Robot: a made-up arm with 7 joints.
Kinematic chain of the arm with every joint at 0, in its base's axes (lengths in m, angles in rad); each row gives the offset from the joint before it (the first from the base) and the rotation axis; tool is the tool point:
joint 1: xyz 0 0.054 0 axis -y
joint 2: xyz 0 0.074 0 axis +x
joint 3: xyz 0 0 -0.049 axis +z
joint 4: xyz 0 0 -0.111 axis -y
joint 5: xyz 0 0 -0.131 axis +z
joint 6: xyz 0 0 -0.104 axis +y
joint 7: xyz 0 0 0 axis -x
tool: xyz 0 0 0
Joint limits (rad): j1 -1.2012..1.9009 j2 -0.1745..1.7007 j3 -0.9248..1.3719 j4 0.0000..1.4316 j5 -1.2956..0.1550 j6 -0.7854..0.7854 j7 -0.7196..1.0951
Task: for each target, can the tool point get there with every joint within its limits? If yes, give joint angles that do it. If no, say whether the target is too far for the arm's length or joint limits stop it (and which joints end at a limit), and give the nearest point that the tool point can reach.
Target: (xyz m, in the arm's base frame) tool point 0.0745 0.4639 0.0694
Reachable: yes | joints 0.1578 1.1996 1.1206 0.9720 -1.0373 -0.0525 0.0215
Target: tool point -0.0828 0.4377 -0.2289
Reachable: yes | joints -0.4280 0.8323 0.9756 0.1499 -0.2722 -0.0062 0.8845
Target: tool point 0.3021 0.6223 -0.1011
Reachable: no: too far | nearest point 0.2029 0.4600 -0.0679 | short by 0.193 m
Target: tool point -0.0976 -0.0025 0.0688
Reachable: no: joint limits stop it (at a limit: joint 1, joint 2, joint 3, joint 4) | nearest point 0.1035 -0.0884 0.1836 | short by 0.247 m
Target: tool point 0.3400 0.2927 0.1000
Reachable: yes | joints 1.6668 0.3988 0.2443 0.2980 -0.0783 0.2264 -0.2919
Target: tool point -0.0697 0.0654 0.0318
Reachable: no: joint limits stop it (at a limit: joint 1, joint 3, joint 4) | nearest point -0.1115 -0.0754 -0.1935 | short by 0.269 m
